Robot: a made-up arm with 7 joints.
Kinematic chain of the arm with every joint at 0, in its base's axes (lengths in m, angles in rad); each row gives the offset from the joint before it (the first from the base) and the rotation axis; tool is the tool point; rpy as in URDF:
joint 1: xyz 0 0 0.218 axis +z
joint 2: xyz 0 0 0 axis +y
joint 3: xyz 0 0 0.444 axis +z
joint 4: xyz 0.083 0 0 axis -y
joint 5: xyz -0.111 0 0.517 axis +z
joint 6: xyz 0 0 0 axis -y
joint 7: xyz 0.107 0 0 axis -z
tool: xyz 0 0 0 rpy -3.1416 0 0
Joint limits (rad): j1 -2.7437..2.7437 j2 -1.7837..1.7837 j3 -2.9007..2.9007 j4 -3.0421..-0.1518 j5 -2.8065..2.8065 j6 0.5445..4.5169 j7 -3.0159..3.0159
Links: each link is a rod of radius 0.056 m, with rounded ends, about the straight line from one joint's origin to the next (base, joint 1, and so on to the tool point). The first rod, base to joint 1, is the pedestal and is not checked.
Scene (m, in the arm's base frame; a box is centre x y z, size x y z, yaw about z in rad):
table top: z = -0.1
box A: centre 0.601 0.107 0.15 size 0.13 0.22 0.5 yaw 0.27
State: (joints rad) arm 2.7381 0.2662 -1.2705 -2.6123 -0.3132 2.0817 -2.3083
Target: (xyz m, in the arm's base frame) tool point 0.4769 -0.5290 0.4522
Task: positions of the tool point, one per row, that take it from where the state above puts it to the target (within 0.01 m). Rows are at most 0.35 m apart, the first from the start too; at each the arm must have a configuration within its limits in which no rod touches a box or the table.
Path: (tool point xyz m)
1: 0.2936 0.5576 0.3190
2: 0.5351 0.4282 0.4935
3: 0.6687 0.1721 0.6775
4: 0.6372 -0.1193 0.8545
5: 0.6029 -0.3644 0.6656
6: 0.4769 -0.5290 0.4522

